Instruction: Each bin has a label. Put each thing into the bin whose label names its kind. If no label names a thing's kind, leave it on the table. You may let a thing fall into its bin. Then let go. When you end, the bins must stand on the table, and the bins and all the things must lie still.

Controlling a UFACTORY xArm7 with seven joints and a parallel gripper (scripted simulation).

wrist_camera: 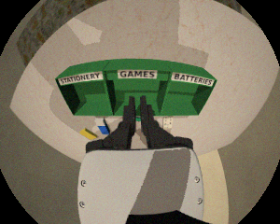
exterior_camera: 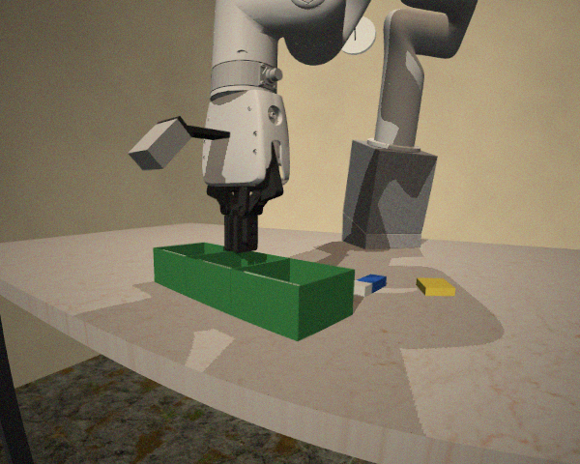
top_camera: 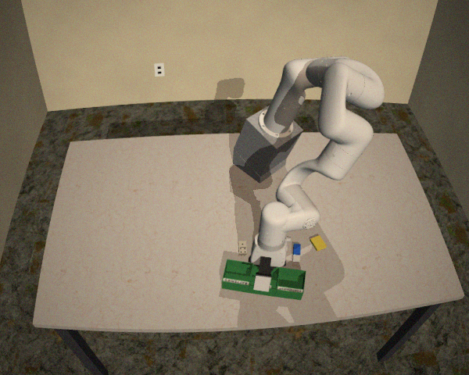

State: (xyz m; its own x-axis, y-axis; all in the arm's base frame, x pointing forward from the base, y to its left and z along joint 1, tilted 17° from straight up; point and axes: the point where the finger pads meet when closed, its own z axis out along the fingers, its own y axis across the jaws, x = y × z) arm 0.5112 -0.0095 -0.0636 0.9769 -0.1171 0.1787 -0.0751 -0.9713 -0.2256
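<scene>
Now: the green stick 90 mm behind my hand, 70 mm below it and 20 mm to the left of it. Round my hand: brown piece: 140 mm behind, 70 mm below, 50 mm to the left; then white domino: 120 mm behind, 70 mm to the right, 70 mm below; then blue-and-white block: 110 mm to the left, 110 mm behind, 70 mm below.
</scene>
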